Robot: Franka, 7 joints.
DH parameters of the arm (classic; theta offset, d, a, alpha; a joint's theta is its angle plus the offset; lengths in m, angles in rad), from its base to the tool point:
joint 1: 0 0.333 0 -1.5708
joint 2: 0 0 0 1.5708
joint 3: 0 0.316 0.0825 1.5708
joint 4: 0 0 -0.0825 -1.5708
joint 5: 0 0.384 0 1.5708
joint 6: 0 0 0.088 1.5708
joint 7: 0 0.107 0 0
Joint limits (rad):
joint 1: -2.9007..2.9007
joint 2: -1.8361..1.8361
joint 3: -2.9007..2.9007
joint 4: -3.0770..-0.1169
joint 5: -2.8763..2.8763
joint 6: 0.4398..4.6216
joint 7: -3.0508..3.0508
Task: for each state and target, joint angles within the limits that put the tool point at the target. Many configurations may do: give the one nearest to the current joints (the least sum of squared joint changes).
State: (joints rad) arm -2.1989 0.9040 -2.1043 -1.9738 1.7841 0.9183 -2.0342
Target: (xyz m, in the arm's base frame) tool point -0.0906 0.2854 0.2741
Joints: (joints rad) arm -2.6874 0.9211 -1.9687 -2.8832 1.5360 1.1479 -2.0342
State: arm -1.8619 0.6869 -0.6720 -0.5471 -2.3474 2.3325 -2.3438
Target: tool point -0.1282 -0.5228 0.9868
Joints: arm -1.7167 0.6506 -0.6658 -0.1453 -2.3500 2.2368 -2.3438
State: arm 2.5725 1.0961 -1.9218 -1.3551 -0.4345 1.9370 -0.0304
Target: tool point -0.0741 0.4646 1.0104
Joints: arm 2.5733 0.7847 -2.1701 -0.8483 -0.4740 2.2253 -0.0304
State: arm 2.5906 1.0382 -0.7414 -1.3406 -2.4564 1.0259 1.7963
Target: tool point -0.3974 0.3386 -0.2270
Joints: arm 2.8030 1.7890 -0.2672 -1.3532 -2.6015 1.3299 1.7963
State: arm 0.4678 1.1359 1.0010 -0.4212 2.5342 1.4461 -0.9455
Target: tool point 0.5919 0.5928 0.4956
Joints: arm 0.5511 1.2595 0.9825 -0.5155 2.6379 1.9974 -0.9455
